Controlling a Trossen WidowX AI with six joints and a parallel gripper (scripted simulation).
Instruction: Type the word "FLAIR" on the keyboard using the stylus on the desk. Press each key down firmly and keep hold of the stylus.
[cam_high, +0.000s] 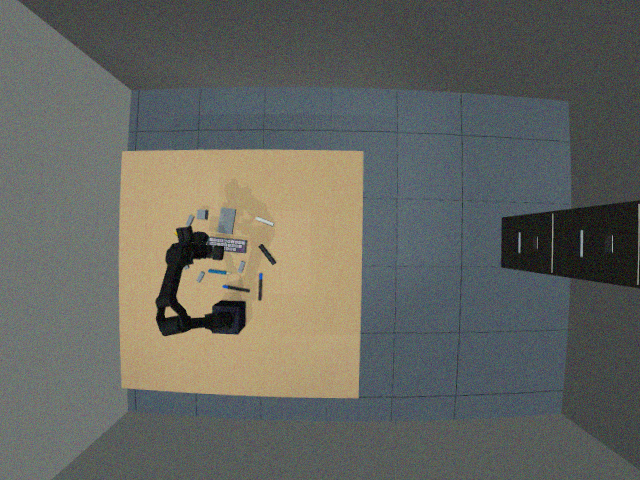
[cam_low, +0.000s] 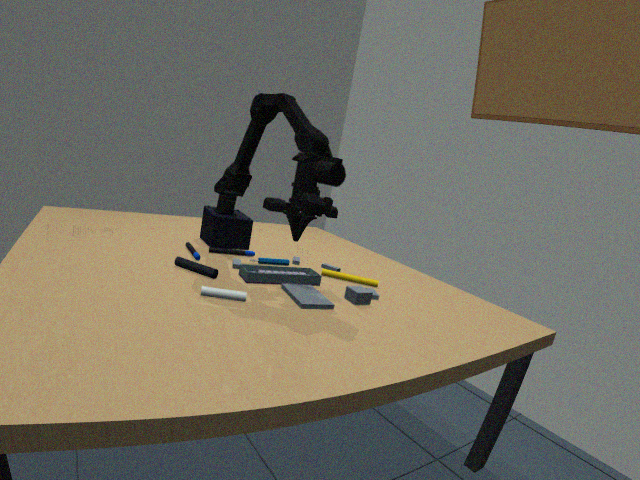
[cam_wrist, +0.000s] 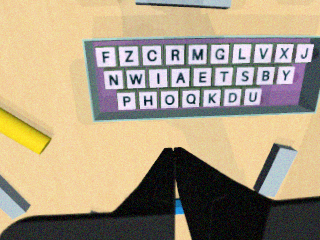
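My gripper tip is 12 cm past the blue stylus, 3 cm to the left of it and 9 cm above it. The rest, counted from my gripper tip: yellow cylinder (2 cm ahead, 18 cm to the left, 9 cm below); small grey block (8 cm behind, 12 cm to the right, 9 cm below); grey pad (15 cm ahead, 3 cm to the right, 9 cm below).
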